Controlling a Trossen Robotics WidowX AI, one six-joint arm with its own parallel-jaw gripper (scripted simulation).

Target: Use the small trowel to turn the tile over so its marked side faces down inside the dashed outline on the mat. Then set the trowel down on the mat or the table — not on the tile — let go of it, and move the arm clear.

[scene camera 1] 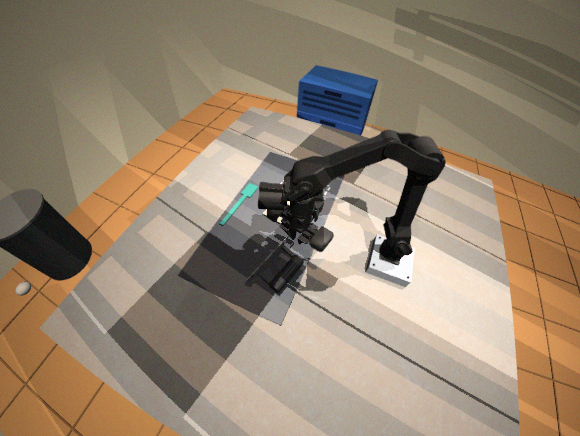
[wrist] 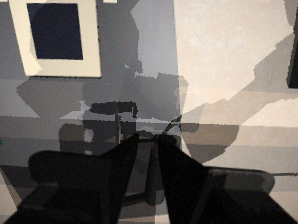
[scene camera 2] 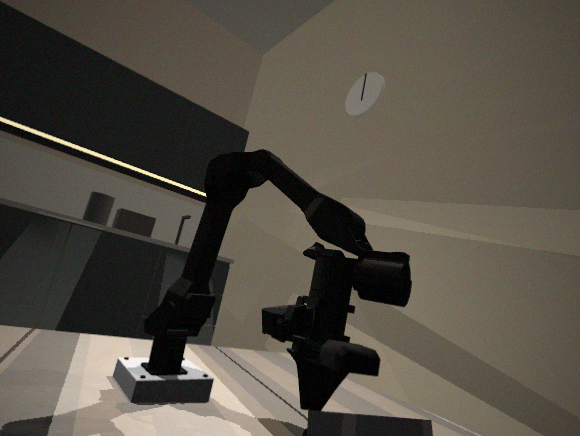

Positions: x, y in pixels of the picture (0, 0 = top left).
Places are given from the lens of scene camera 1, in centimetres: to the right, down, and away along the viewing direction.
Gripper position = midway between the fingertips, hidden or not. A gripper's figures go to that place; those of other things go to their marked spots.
my gripper (scene camera 1: 297, 241): 2, 7, 72
grey mat (scene camera 1: 228, 255): -19, 12, 75
